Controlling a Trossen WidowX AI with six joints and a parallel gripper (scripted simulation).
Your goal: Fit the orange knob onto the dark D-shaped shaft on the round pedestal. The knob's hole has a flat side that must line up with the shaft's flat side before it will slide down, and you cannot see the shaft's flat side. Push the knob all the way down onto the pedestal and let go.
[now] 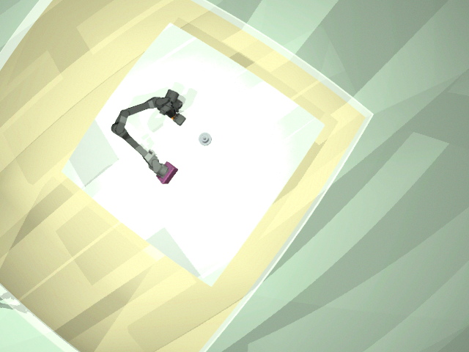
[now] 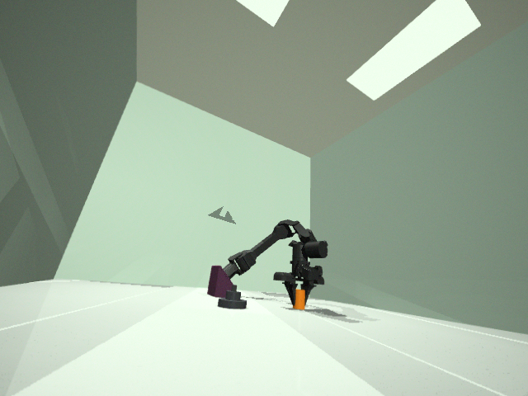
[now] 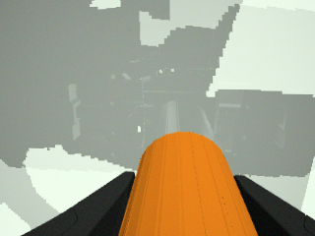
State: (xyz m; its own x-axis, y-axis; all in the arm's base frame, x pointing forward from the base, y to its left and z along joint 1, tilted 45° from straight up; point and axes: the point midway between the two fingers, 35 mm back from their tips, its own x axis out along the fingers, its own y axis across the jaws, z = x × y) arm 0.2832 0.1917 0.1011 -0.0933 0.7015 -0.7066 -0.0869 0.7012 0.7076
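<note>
Right now my gripper tip is 240 mm to the left of the round pedestal, 20 mm below it and 20 mm short of it. Round my gripper tip: orange knob (20 mm above).
</note>
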